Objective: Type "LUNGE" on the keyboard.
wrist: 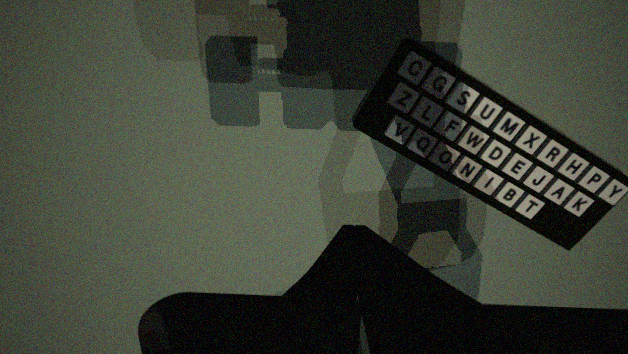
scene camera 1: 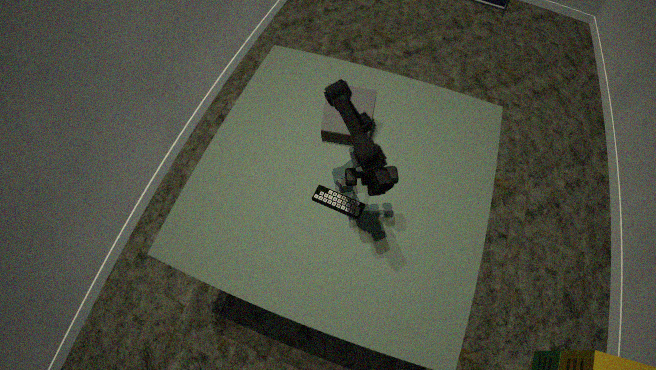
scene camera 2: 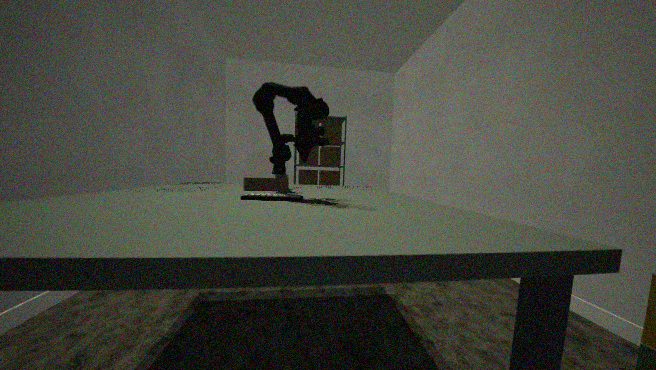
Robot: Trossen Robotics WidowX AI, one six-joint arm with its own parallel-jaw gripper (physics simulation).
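Places are measured from the arm's base along level axes (x left, y ahead, z down), in centimetres.
Pixels of known places: gripper, fingertip midpoint: [wrist: 352, 236] [scene camera 2: 304, 163]; arm's base at its link origin: [scene camera 1: 360, 122] [scene camera 2: 279, 170].
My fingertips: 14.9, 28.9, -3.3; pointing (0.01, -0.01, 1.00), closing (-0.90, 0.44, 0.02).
Ahead of a thing's pixels: the offset from my fingertips to its middle, as dx, dy, dz.
The black keyboard {-10.5, +5.4, +12.8} [scene camera 1: 338, 201] [scene camera 2: 271, 198] [wrist: 555, 221] lies flat on the table, slanted in the wrist view, with pale letter keys in three rows. There the L key {-3.9, +5.6, +12.2} [wrist: 426, 111], U key {-7.5, +7.5, +12.2} [wrist: 486, 111], N key {-8.9, +3.4, +12.2} [wrist: 466, 171], G key {-3.5, +7.6, +12.2} [wrist: 438, 83] and E key {-12.0, +5.4, +12.2} [wrist: 517, 166] all show. The arm's shadow darkens L and G. My gripper [scene camera 2: 304, 160] [wrist: 352, 236] is shut and empty, pointing down, well above the table. In the wrist view its tips show below and left of the keyboard, over none of its keys. In scene camera 1 the arm hides the fingertips.
The pale green table [scene camera 1: 250, 150] [scene camera 2: 300, 272] carries a brownish block [scene camera 1: 332, 120] [scene camera 2: 260, 184] by the arm's base, behind the keyboard. A shelf rack [scene camera 2: 345, 150] with brown boxes stands far behind. A yellow object [scene camera 1: 625, 362] shows beyond the table at lower right.
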